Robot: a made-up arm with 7 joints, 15 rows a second.
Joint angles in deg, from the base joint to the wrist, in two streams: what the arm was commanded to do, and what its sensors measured. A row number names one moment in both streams.
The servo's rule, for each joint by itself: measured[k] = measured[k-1] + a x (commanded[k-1-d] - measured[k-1]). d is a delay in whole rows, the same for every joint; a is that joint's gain. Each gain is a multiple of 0.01, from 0.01 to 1. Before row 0 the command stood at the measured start. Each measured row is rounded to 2 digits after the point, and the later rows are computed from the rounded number. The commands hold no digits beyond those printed.
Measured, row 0:
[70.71 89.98 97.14 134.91 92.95 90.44 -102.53]
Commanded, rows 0 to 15:
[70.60 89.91 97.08 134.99 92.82 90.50 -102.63]
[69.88 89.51 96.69 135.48 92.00 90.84 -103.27]
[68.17 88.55 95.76 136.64 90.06 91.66 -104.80]
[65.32 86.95 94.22 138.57 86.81 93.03 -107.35]
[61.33 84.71 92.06 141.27 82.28 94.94 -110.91]
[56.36 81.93 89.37 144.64 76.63 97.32 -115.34]
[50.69 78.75 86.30 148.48 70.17 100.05 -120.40]
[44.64 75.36 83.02 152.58 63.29 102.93 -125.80]
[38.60 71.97 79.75 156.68 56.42 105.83 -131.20]
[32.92 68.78 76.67 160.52 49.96 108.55 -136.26]
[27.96 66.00 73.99 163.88 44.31 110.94 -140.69]
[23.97 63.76 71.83 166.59 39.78 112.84 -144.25]
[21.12 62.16 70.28 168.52 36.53 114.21 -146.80]
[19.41 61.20 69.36 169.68 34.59 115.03 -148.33]
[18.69 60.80 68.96 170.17 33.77 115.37 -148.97]
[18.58 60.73 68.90 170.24 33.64 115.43 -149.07]
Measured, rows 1 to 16:
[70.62 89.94 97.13 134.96 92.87 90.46 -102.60]
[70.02 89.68 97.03 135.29 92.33 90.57 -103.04]
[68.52 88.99 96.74 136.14 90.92 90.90 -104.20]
[65.93 87.75 96.16 137.67 88.37 91.54 -106.28]
[62.20 85.90 95.22 139.94 84.59 92.56 -109.34]
[57.47 83.48 93.87 142.90 79.65 93.99 -113.30]
[51.98 80.59 92.13 146.42 73.77 95.81 -117.99]
[46.03 77.40 90.03 150.30 67.27 97.95 -123.14]
[40.01 74.09 87.67 154.32 60.54 100.31 -128.46]
[34.27 70.85 85.14 158.23 53.98 102.78 -133.61]
[29.16 67.89 82.58 161.79 47.98 105.23 -138.28]
[24.96 65.37 80.11 164.81 42.90 107.51 -142.22]
[21.85 63.41 77.85 167.15 38.95 109.52 -145.24]
[19.87 62.06 75.90 168.74 36.25 111.17 -147.28]
[18.91 61.29 74.30 169.64 34.71 112.43 -148.40]
[18.64 60.95 73.06 170.02 34.05 113.33 -148.84]
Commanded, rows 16 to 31:
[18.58 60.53 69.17 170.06 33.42 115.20 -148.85]
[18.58 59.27 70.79 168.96 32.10 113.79 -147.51]
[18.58 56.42 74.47 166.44 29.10 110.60 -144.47]
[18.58 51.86 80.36 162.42 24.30 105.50 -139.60]
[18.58 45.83 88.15 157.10 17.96 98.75 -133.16]
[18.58 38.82 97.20 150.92 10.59 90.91 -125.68]
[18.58 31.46 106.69 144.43 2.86 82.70 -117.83]
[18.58 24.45 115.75 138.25 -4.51 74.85 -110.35]
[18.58 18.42 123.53 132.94 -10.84 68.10 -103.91]
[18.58 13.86 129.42 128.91 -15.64 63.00 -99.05]
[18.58 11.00 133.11 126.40 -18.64 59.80 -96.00]
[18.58 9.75 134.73 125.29 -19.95 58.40 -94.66]
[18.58 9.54 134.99 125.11 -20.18 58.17 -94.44]
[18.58 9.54 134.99 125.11 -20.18 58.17 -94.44]
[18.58 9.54 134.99 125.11 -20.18 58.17 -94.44]
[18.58 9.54 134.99 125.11 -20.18 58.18 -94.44]
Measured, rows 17 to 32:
[18.59 60.69 72.17 170.05 33.66 113.89 -148.85]
[18.58 59.82 71.85 169.36 32.69 113.86 -147.97]
[18.58 57.75 72.45 167.52 30.46 112.88 -145.66]
[18.58 54.16 74.27 164.31 26.64 110.67 -141.66]
[18.58 49.08 77.46 159.77 21.26 107.09 -136.05]
[18.58 42.82 82.00 154.19 14.64 102.24 -129.21]
[18.58 35.89 87.68 148.04 7.34 96.38 -121.70]
[18.58 28.91 94.14 141.87 -0.01 89.92 -114.21]
[18.58 22.51 100.90 136.24 -6.72 83.37 -107.41]
[18.58 17.23 107.46 131.62 -12.25 77.26 -101.89]
[18.58 13.43 113.36 128.33 -16.21 72.02 -98.00]
[18.58 11.19 118.28 126.41 -18.53 67.93 -95.80]
[18.58 10.18 122.12 125.59 -19.55 65.00 -94.90]
[18.58 9.79 125.08 125.29 -19.94 62.95 -94.60]
[18.58 9.64 127.36 125.18 -20.09 61.52 -94.49]
[18.58 9.58 129.11 125.14 -20.15 60.52 -94.46]

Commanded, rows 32 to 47:
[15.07 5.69 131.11 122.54 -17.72 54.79 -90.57]
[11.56 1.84 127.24 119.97 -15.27 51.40 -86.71]
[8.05 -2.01 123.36 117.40 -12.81 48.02 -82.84]
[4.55 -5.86 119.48 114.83 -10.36 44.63 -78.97]
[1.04 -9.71 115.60 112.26 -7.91 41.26 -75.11]
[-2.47 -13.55 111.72 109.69 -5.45 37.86 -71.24]
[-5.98 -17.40 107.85 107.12 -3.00 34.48 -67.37]
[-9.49 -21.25 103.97 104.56 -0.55 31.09 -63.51]
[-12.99 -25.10 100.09 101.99 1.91 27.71 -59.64]
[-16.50 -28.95 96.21 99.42 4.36 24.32 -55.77]
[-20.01 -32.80 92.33 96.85 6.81 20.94 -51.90]
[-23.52 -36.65 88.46 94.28 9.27 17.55 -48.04]
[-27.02 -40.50 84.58 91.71 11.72 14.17 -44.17]
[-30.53 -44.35 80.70 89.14 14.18 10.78 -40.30]
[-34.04 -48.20 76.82 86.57 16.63 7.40 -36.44]
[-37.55 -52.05 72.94 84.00 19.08 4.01 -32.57]
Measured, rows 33 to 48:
[15.74 7.21 129.57 123.50 -18.64 58.80 -91.89]
[12.35 3.93 129.03 121.28 -16.55 56.58 -88.47]
[8.87 0.31 127.73 118.84 -14.23 54.01 -84.75]
[5.37 -3.45 125.83 116.31 -11.83 51.20 -80.94]
[1.86 -7.27 123.48 113.76 -9.40 48.22 -77.09]
[-1.65 -11.10 120.78 111.20 -6.95 45.11 -73.23]
[-5.16 -14.94 117.81 108.63 -4.50 41.92 -69.36]
[-8.67 -18.79 114.63 106.07 -2.05 38.67 -65.50]
[-12.17 -22.64 111.29 103.50 0.41 35.38 -61.63]
[-15.68 -26.49 107.82 100.93 2.86 32.06 -57.76]
[-19.19 -30.34 104.26 98.36 5.31 28.72 -53.89]
[-22.70 -34.19 100.63 95.79 7.77 25.37 -50.03]
[-26.20 -38.04 96.94 93.22 10.22 22.01 -46.16]
[-29.71 -41.89 93.20 90.65 12.68 18.64 -42.29]
[-33.22 -45.74 89.43 88.08 15.13 15.27 -38.43]
[-36.73 -49.59 85.64 85.51 17.58 11.89 -34.56]

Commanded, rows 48 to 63:
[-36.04 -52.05 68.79 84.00 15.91 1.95 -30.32]
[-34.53 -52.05 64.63 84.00 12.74 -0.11 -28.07]
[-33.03 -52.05 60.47 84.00 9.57 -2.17 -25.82]
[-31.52 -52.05 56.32 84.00 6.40 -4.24 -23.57]
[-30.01 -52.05 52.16 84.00 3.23 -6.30 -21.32]
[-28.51 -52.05 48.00 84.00 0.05 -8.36 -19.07]
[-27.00 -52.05 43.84 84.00 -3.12 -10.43 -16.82]
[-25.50 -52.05 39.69 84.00 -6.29 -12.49 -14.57]
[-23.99 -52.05 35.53 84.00 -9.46 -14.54 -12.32]
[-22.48 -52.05 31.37 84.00 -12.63 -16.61 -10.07]
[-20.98 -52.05 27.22 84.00 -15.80 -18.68 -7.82]
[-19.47 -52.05 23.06 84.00 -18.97 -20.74 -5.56]
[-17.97 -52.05 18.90 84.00 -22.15 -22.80 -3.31]
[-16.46 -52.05 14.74 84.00 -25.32 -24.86 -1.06]
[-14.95 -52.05 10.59 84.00 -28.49 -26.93 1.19]
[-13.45 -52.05 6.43 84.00 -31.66 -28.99 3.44]
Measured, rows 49 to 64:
[-36.17 -51.09 81.76 84.56 16.54 8.91 -31.76]
[-34.84 -51.68 77.82 84.21 14.18 6.20 -29.32]
[-33.37 -51.91 73.83 84.08 11.32 3.69 -27.01]
[-31.87 -52.00 69.80 84.03 8.27 1.31 -24.74]
[-30.36 -52.03 65.74 84.01 5.15 -0.97 -22.48]
[-28.86 -52.04 61.66 84.00 1.99 -3.19 -20.23]
[-27.35 -52.05 57.56 84.00 -1.18 -5.36 -17.98]
[-25.85 -52.05 53.45 84.00 -4.35 -7.50 -15.73]
[-24.34 -52.05 49.33 84.00 -7.52 -9.61 -13.48]
[-22.83 -52.05 45.20 84.00 -10.69 -11.71 -11.23]
[-21.33 -52.05 41.06 84.00 -13.86 -13.80 -8.98]
[-19.82 -52.05 36.92 84.00 -17.03 -15.88 -6.72]
[-18.32 -52.05 32.78 84.00 -20.20 -17.96 -4.47]
[-16.81 -52.05 28.63 84.00 -23.37 -20.03 -2.22]
[-15.30 -52.05 24.48 84.00 -26.54 -22.10 0.03]
[-13.80 -52.05 20.33 84.00 -29.71 -24.17 2.28]

